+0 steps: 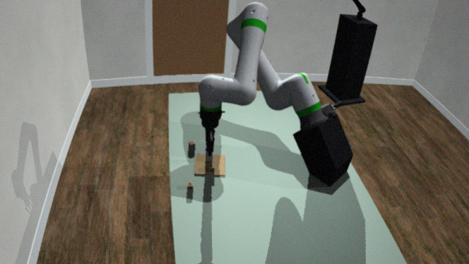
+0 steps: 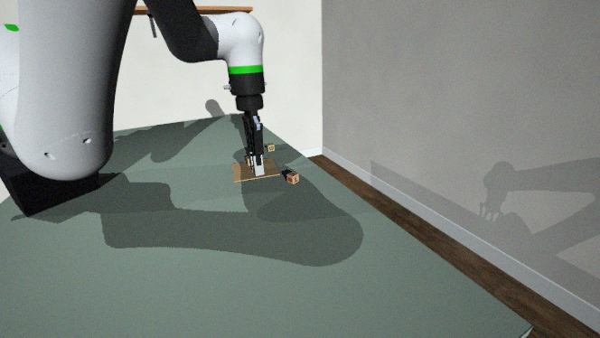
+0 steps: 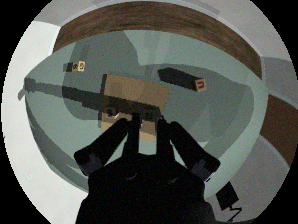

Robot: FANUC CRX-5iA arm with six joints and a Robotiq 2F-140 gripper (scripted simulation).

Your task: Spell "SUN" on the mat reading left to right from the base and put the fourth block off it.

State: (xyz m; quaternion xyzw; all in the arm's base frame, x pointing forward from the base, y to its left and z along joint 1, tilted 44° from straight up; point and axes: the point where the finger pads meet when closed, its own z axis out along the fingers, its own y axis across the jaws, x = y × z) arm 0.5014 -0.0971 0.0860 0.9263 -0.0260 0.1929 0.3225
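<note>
Now: the tan mat 40 mm to the left of my hand, 40 mm below it and 10 mm ahead of it.
</note>
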